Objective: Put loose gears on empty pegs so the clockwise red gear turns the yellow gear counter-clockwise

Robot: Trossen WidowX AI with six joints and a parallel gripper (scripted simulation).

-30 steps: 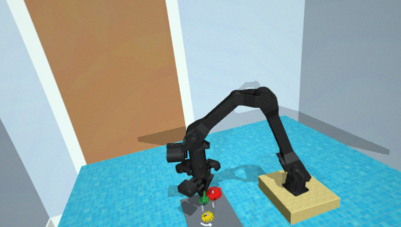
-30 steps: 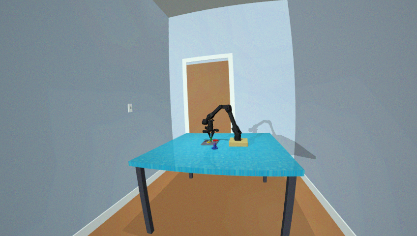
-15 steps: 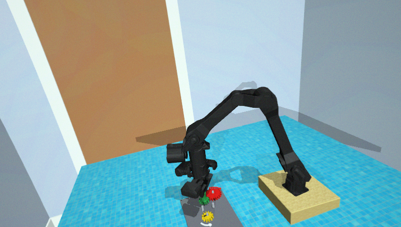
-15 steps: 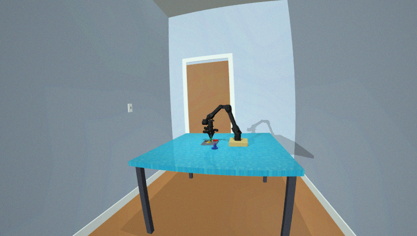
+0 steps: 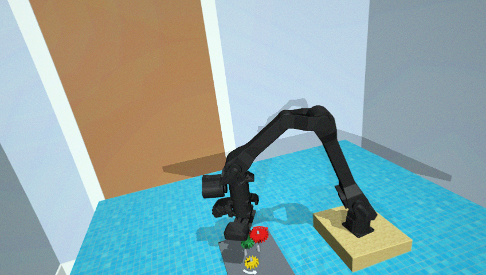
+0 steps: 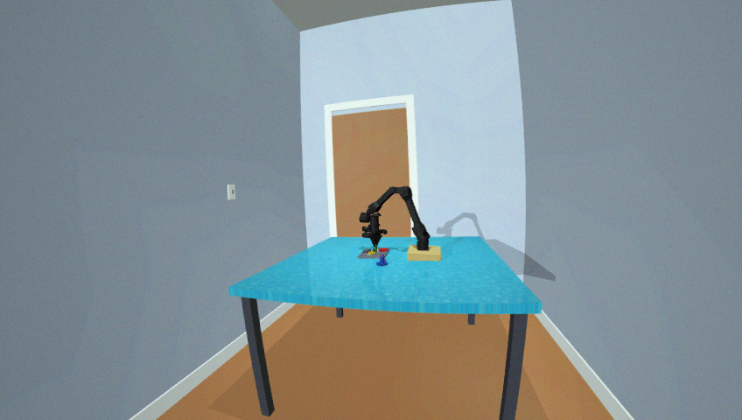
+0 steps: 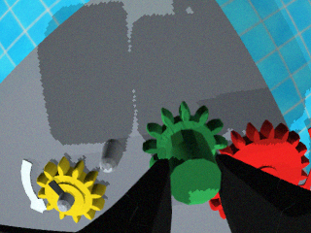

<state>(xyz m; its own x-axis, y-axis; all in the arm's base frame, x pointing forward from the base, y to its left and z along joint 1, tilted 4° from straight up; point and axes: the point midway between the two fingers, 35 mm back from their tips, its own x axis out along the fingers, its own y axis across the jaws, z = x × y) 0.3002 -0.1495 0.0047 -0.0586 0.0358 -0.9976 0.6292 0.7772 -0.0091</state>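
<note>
Right now the green gear is 1 cm below my gripper tip. The rest, counted from my gripper tip: grey board (5 cm to the left, 3 cm below, 1 cm ahead); then red gear (5 cm behind, 2 cm to the right, 2 cm below); then yellow gear (7 cm to the left, 2 cm below, 2 cm ahead).
</note>
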